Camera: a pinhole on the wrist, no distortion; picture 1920 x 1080 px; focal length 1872.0 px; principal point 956.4 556.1 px. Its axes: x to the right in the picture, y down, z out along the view. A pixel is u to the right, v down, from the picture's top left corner.
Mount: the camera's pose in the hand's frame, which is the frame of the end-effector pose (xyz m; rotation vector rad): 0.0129 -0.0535 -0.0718 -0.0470 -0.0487 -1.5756
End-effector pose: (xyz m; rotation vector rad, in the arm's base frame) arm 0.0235 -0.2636 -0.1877 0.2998 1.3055 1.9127
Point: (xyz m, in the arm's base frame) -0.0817 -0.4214 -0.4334
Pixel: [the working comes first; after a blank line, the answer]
In the camera's frame: 0.0718 0.0001 -0.2107

behind the camera
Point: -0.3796 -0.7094 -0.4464
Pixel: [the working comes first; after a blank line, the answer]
In the camera's frame: -0.1264 -0.0058 -0.5748

behind the camera
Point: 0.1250 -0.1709 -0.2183
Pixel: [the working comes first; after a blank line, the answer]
In the camera's frame: 0.0468 -0.0069 0.1780

1449 483
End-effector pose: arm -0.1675 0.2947 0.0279 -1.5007 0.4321 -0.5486
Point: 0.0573 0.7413 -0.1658
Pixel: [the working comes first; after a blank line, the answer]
In the camera's frame: -0.2235 -0.1070 0.5731

226 207
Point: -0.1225 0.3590 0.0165
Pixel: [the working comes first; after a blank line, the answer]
In the camera's frame: -0.0582 -0.0152 0.1537

248 370
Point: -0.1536 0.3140 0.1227
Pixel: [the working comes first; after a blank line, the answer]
In the camera's frame: 0.0462 -0.0064 0.0962

1855 431
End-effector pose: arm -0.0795 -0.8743 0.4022 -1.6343 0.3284 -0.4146
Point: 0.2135 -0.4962 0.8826
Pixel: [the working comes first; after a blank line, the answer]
In the camera's frame: 0.4838 0.1178 0.4732

outside the picture
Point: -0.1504 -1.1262 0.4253
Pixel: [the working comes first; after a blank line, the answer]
In the camera's frame: -0.0661 0.0378 -0.1822

behind the camera
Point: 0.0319 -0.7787 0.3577
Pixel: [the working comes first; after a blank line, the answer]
In the camera's frame: -0.0783 0.0401 0.2158

277 904
